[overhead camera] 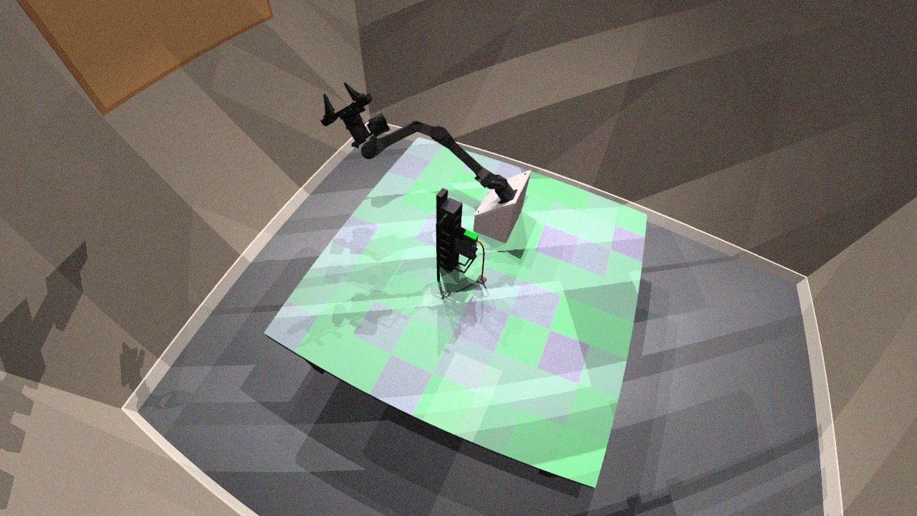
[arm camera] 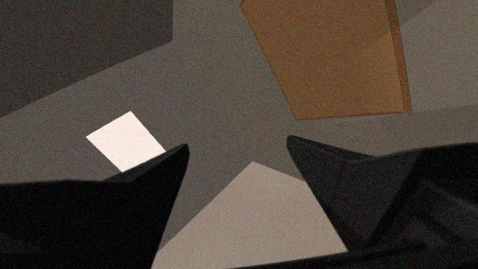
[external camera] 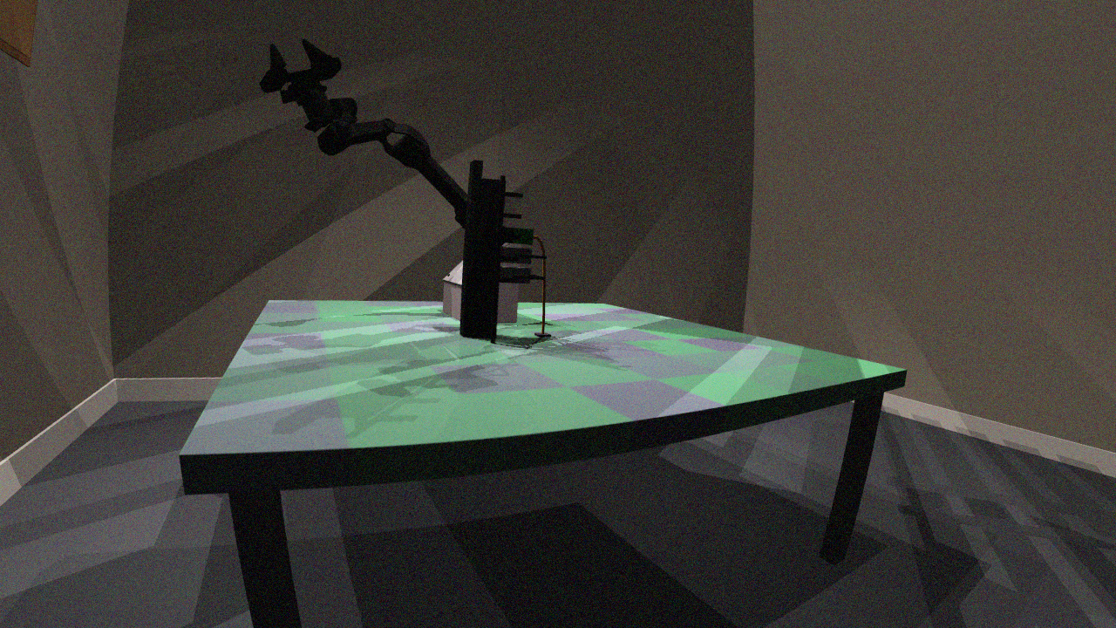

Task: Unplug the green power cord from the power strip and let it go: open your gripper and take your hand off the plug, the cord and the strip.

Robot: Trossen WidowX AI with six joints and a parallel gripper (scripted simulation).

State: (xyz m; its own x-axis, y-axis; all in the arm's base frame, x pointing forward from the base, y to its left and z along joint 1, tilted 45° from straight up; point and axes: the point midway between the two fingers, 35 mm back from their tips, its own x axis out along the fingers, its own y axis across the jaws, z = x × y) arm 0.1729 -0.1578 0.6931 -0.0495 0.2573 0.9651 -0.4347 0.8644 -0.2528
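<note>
My gripper tip is now 110 mm short of the green plug, 540 mm to the right of it and 400 mm above it.
</note>
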